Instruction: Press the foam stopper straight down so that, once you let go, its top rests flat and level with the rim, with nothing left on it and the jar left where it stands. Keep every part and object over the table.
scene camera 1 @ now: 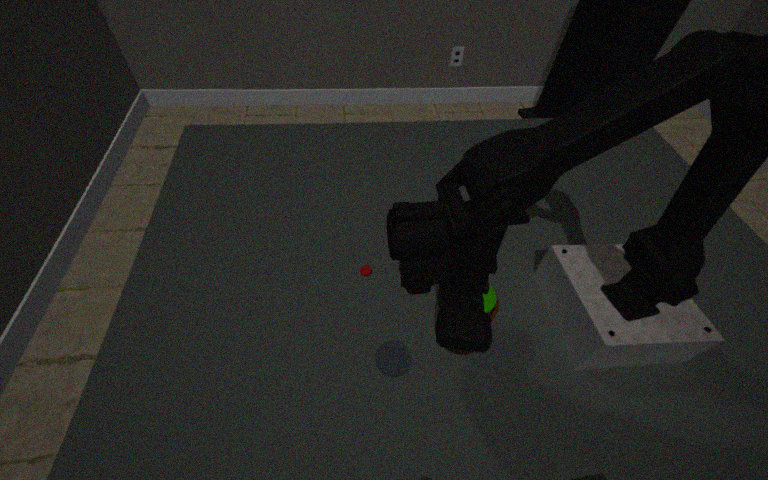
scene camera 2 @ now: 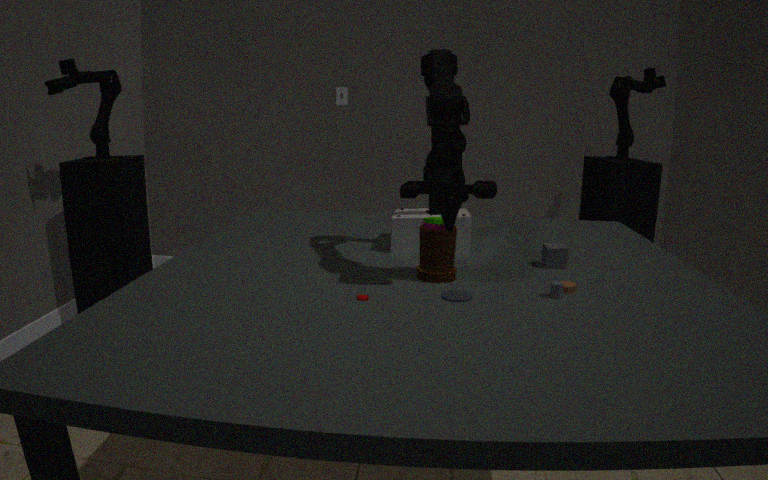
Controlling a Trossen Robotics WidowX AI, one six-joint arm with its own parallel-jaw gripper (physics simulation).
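Note:
The orange-brown jar point(scene camera 1: 495, 311) point(scene camera 2: 436, 254) stands upright on the table, largely hidden by the arm in scene camera 1. The foam stopper point(scene camera 1: 488, 298) point(scene camera 2: 433, 220), with a green top and a magenta side, sits in the jar's mouth. In scene camera 2 its left part stands above the rim; its right part is hidden behind the gripper, so I cannot tell whether it is tilted. My gripper point(scene camera 2: 450, 226) is shut and empty, pointing down, with its tip at the right side of the stopper near the rim. Contact cannot be made out.
A white box point(scene camera 1: 586, 300) point(scene camera 2: 404, 237) stands behind the jar under the arm's base. A red disc point(scene camera 1: 365, 271) point(scene camera 2: 362, 297) and a blue-grey disc point(scene camera 1: 393, 358) point(scene camera 2: 456, 295) lie nearby. A grey block point(scene camera 2: 555, 255), a small grey cylinder point(scene camera 2: 556, 289) and an orange piece point(scene camera 2: 568, 286) are at the right.

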